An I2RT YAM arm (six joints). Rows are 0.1 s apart.
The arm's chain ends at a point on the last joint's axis. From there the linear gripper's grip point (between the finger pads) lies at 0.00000 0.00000 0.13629 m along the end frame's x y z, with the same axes.
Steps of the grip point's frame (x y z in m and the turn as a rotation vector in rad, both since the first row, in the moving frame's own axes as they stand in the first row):
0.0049, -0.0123, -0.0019, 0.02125, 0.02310, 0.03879
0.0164, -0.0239, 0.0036, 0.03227, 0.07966, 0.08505
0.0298, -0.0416, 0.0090, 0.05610, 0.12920, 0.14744
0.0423, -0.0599, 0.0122, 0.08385, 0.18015, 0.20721
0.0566, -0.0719, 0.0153, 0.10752, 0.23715, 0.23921
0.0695, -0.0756, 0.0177, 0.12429, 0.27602, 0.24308
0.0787, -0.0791, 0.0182, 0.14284, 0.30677, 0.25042
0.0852, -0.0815, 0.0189, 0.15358, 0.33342, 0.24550
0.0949, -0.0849, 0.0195, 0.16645, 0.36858, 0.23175
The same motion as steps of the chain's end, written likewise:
0.0017, -0.0095, -0.0018, 0.02125, 0.02310, 0.03879
0.0054, -0.0200, 0.0041, 0.03227, 0.07966, 0.08505
0.0118, -0.0353, 0.0103, 0.05610, 0.12920, 0.14744
0.0169, -0.0512, 0.0149, 0.08385, 0.18015, 0.20721
0.0232, -0.0614, 0.0199, 0.10752, 0.23715, 0.23921
0.0308, -0.0636, 0.0239, 0.12429, 0.27602, 0.24308
0.0357, -0.0654, 0.0259, 0.14284, 0.30677, 0.25042
0.0387, -0.0667, 0.0279, 0.15358, 0.33342, 0.24550
0.0439, -0.0687, 0.0304, 0.16645, 0.36858, 0.23175

